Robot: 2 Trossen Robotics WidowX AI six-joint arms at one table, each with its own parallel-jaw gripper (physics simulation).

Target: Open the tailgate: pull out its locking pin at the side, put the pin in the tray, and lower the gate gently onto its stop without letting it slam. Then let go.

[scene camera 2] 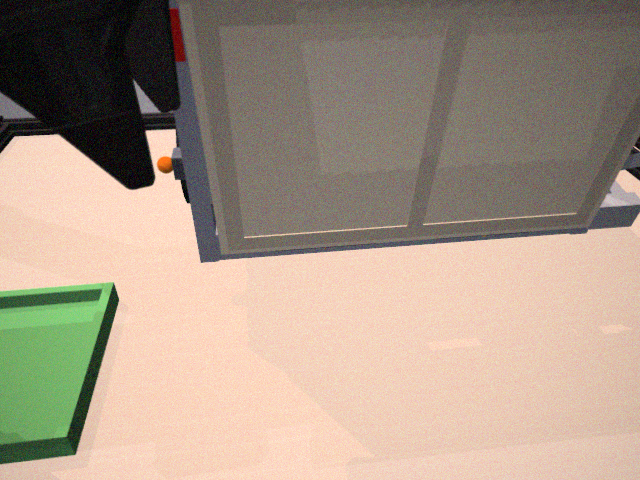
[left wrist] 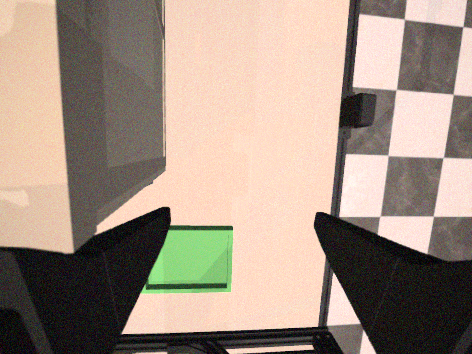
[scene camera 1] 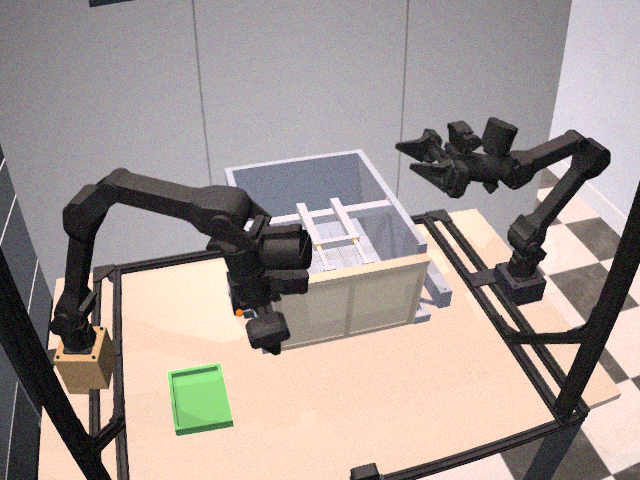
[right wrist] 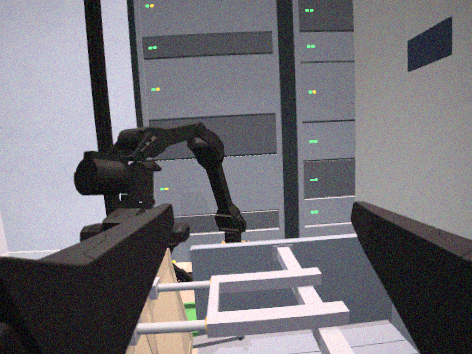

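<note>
The tailgate stands upright at the near end of the grey truck bed. The locking pin's orange knob sticks out at the gate's left side, against a small grey bracket. The green tray is empty. My left gripper is open and empty beside the bed's left side; one fingertip appears close to the left of the knob. In scene camera 1 its fingers are mostly hidden. My right gripper is open and empty, raised above the bed's right side.
Inside the bed, a white frame with two rods reaches to the tailgate. A grey block sits right of the bed. A black rail runs along the table's left side. A black camera hangs before the gate's left end.
</note>
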